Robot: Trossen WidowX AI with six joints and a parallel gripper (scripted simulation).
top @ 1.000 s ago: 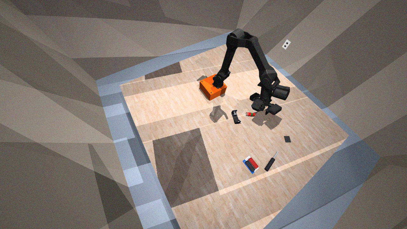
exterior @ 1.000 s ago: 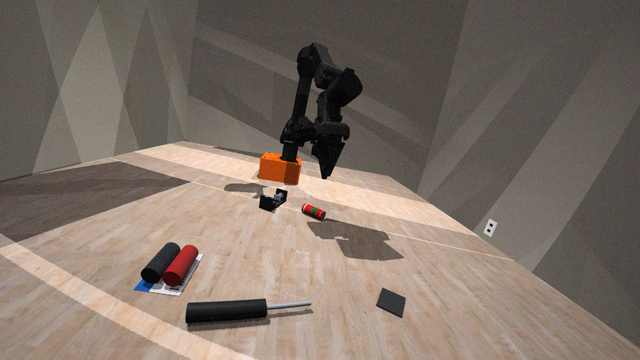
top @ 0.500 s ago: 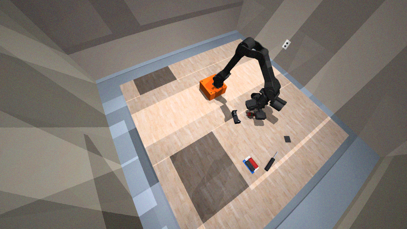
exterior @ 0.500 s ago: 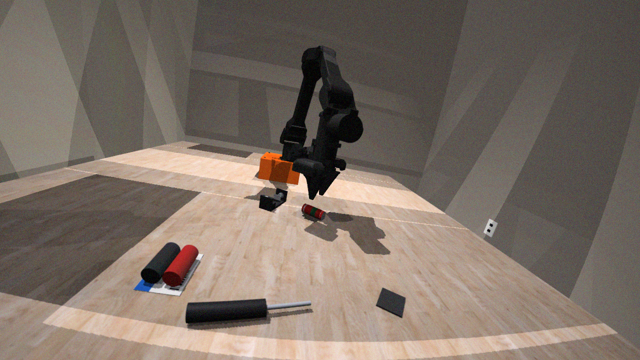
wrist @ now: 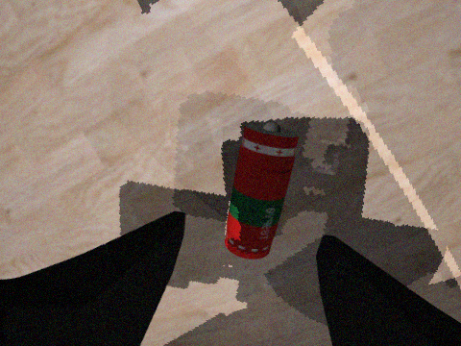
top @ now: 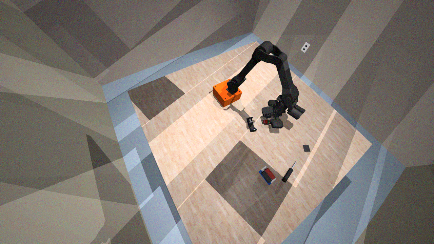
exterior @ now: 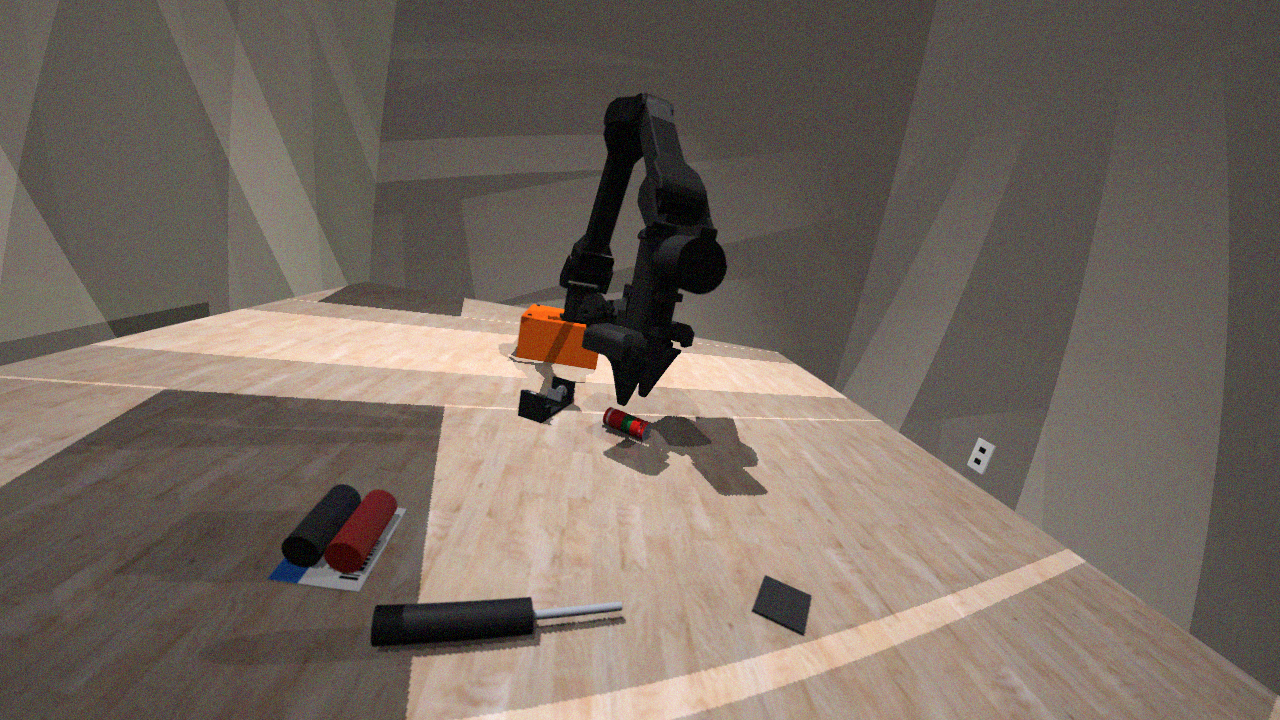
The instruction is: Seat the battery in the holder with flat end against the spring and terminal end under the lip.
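The battery lies 3 cm below my gripper tip. Round my gripper tip: black-handled screwdriver 29 cm ahead, 15 cm to the right, 4 cm below; then card 27 cm to the right, 21 cm ahead, 4 cm below.
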